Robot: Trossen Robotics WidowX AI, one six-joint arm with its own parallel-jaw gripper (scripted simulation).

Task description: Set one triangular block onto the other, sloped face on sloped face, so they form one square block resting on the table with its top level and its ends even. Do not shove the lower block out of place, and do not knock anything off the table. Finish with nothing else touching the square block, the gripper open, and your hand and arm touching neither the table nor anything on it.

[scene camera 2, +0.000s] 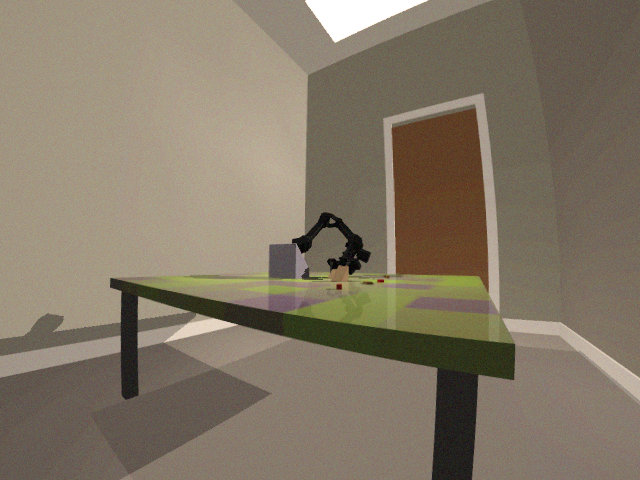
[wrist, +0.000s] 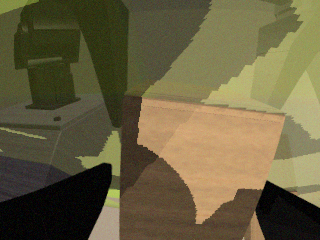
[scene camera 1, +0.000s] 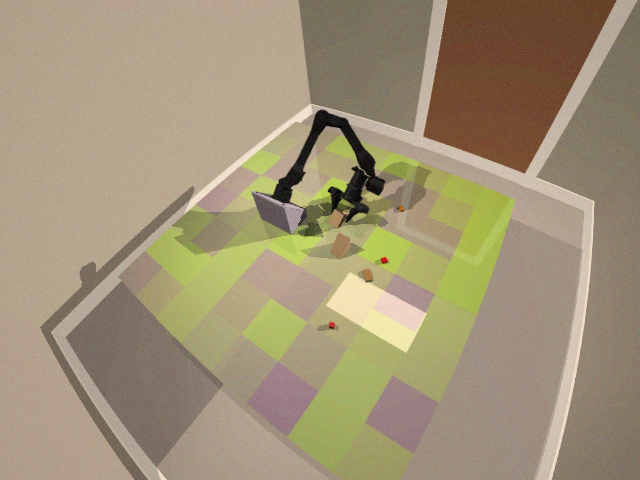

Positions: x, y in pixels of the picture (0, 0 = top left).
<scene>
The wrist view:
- gripper: 184, 180
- tan triangular block: 182, 163
</scene>
